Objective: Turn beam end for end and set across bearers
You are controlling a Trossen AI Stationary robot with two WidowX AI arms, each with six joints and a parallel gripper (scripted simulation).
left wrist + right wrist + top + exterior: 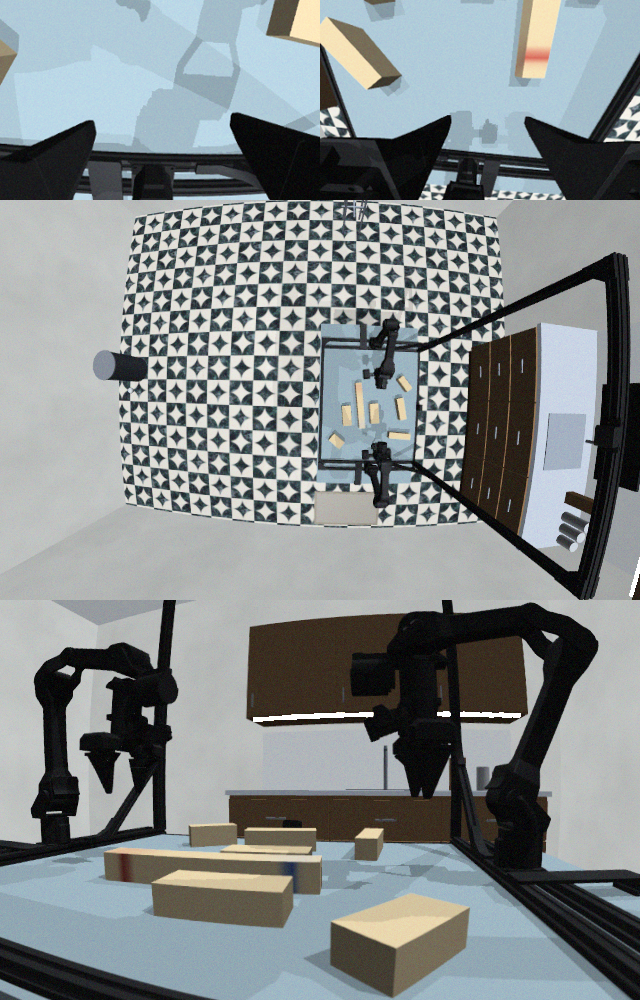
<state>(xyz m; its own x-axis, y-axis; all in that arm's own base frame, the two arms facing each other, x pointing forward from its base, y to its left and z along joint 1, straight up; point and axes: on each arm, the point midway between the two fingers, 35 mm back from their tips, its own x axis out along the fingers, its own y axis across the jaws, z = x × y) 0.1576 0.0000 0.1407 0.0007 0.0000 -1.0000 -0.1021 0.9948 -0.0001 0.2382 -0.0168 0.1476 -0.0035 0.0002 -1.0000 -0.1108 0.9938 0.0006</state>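
Right now my left hand is 300 mm to the left of the beam, 140 mm above it and 90 mm short of it.
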